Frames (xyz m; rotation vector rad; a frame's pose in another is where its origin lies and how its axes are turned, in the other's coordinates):
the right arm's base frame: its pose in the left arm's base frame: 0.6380 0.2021 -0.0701 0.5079 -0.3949 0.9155
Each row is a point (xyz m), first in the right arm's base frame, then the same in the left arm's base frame.
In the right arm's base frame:
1: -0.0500 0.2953 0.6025
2: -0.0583 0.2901 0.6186
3: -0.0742 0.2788 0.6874
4: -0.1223 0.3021 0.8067
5: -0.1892 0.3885 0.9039
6: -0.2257 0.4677 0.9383
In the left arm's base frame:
1: 0.3011 -0.0246 0.4664
2: 0.2991 -0.0418 0.4739
3: 0.2922 -0.0971 0.5187
4: 0.2334 -0.1844 0.5962
5: 0.1145 -0.2394 0.6612
6: 0.0252 -0.2424 0.6895

